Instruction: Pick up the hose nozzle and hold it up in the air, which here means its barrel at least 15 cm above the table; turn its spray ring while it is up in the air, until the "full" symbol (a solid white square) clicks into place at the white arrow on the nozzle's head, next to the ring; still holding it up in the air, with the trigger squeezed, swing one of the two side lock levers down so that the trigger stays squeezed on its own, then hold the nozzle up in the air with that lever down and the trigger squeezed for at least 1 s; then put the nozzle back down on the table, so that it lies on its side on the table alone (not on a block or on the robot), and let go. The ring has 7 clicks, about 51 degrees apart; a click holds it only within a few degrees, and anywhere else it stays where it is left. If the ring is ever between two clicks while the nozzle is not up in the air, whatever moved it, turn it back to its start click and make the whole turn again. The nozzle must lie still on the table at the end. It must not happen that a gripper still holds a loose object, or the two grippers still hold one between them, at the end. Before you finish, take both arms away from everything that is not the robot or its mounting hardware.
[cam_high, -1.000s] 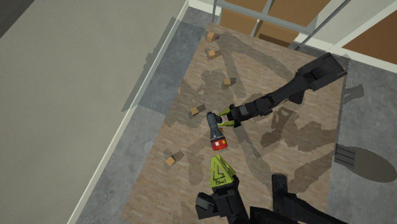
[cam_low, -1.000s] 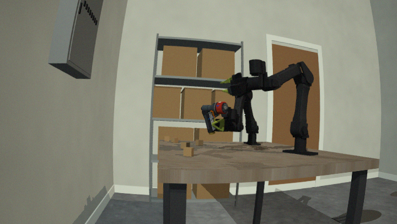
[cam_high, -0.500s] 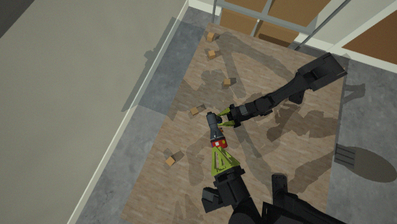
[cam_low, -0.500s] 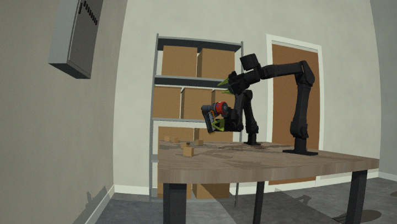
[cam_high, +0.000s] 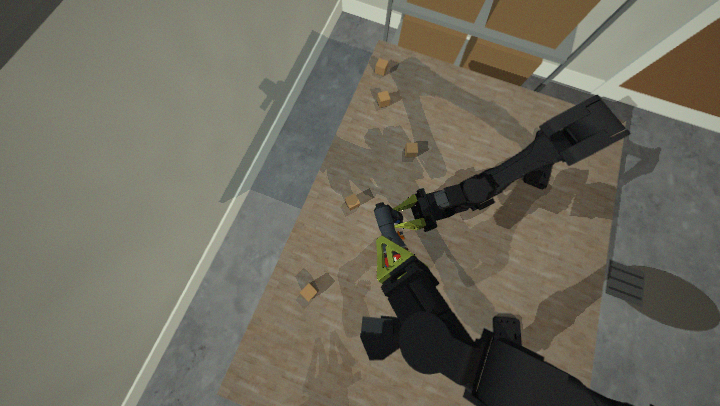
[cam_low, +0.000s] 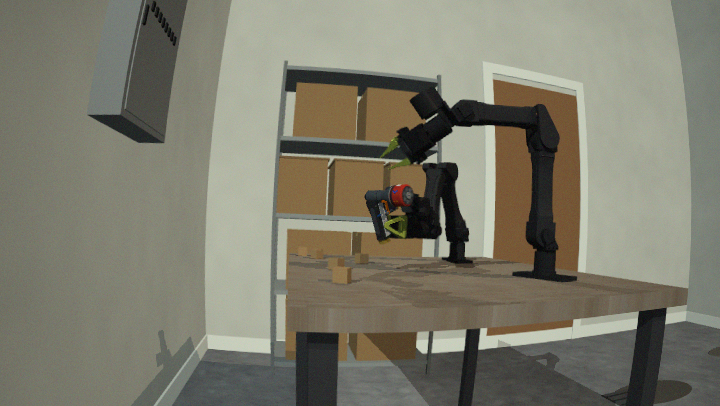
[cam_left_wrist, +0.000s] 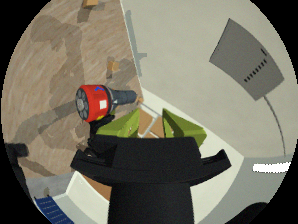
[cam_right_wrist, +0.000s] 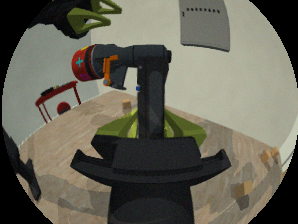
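The red spray ring is 40 mm behind my left hand, 10 mm to the left of it and 90 mm below it.
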